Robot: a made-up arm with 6 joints.
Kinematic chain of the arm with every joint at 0, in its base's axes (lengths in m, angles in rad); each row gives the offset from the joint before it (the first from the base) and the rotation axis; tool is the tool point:
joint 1: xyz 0 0 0.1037 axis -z
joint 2: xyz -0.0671 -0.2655 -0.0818 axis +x
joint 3: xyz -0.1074 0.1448 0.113 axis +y
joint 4: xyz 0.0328 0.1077 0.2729 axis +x
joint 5: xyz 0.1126 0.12 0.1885 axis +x
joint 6: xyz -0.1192 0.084 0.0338 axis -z
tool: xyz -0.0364 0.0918 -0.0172
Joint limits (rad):
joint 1: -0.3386..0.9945
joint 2: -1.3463..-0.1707
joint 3: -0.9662..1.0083
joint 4: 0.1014..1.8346
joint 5: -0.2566..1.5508
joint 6: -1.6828..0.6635
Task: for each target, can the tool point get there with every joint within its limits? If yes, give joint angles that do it. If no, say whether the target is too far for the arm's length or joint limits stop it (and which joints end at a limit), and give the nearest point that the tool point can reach.
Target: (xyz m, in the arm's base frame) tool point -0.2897 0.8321 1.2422
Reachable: no: too far | nearest point -0.1928 0.4910 0.6693 | short by 0.674 m
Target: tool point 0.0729 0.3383 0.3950
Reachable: yes | joints 0.0864 -0.6807 0.4791 0.8717 0.1209 -0.7956
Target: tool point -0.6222 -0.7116 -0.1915
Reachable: no: joint limits stop it (at a limit: joint 2, joint 3, joint 4) | nearest point -0.3723 -0.4257 0.2721 | short by 0.599 m
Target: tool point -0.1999 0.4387 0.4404
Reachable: yes | joints 0.7248 -0.5786 -0.3671 1.0904 0.0999 -1.1719
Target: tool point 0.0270 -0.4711 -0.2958
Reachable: no: joint limits stop it (at a limit: joint 1, joint 2, joint 3, joint 5, joint 6) | nearest point 0.3458 -0.1858 -0.2778 | short by 0.428 m
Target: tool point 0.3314 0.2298 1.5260
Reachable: no: too far | nearest point 0.0845 0.1751 0.7454 | short by 0.821 m
